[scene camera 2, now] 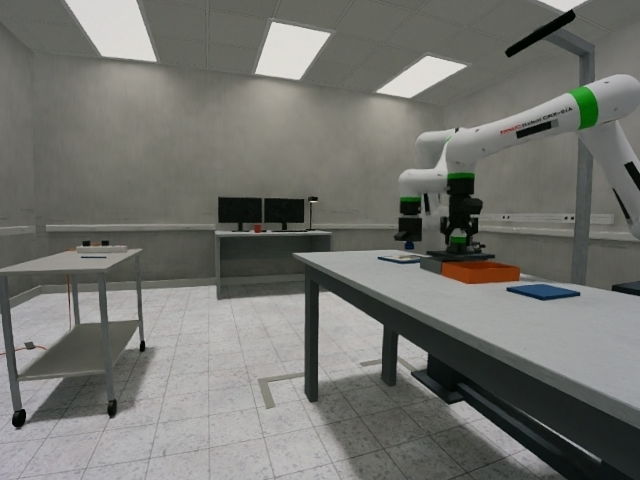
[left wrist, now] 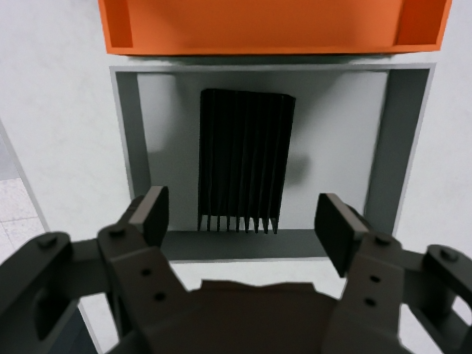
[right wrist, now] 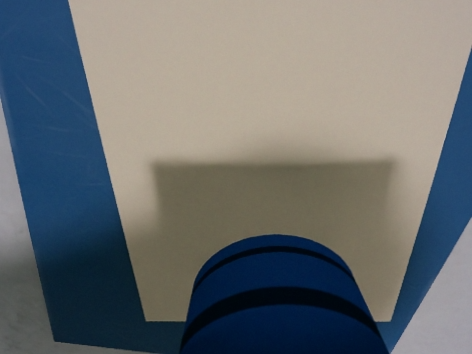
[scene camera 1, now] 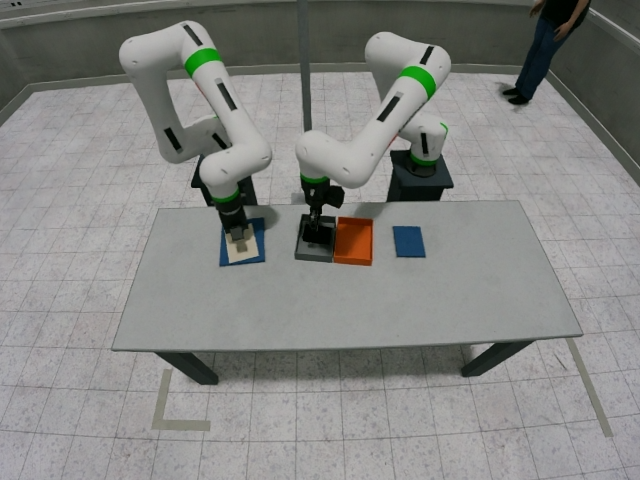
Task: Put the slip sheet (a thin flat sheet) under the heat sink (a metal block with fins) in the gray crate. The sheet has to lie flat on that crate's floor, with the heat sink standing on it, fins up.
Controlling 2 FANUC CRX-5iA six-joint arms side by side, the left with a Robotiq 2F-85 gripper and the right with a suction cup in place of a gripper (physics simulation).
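Note:
The black heat sink (scene camera 1: pixel 321 235) (left wrist: pixel 244 155) stands fins up in the gray crate (scene camera 1: pixel 314 257) (scene camera 2: pixel 430 264) (left wrist: pixel 280 246), on its bare floor as far as it shows. My left gripper (scene camera 1: pixel 314 223) (left wrist: pixel 243 206) is open above the heat sink, its fingers apart around empty space in the left wrist view. The cream slip sheet (scene camera 1: pixel 238 255) (right wrist: pixel 250 90) lies flat and slightly turned on a blue mat (scene camera 1: pixel 261 228) (right wrist: pixel 35 200) left of the crate in scene camera 1. My right gripper, a blue suction cup (scene camera 2: pixel 409 245) (right wrist: pixel 280 300), hangs a little above the sheet, holding nothing.
An orange crate (scene camera 1: pixel 354 261) (scene camera 2: pixel 480 273) (left wrist: pixel 250 50) stands close beside the gray crate. A smaller blue mat (scene camera 1: pixel 409 241) (scene camera 2: pixel 542 291) lies farther right on the table (scene camera 1: pixel 341 304). The two arms are close together above the table. A person (scene camera 1: pixel 542 51) stands beyond it.

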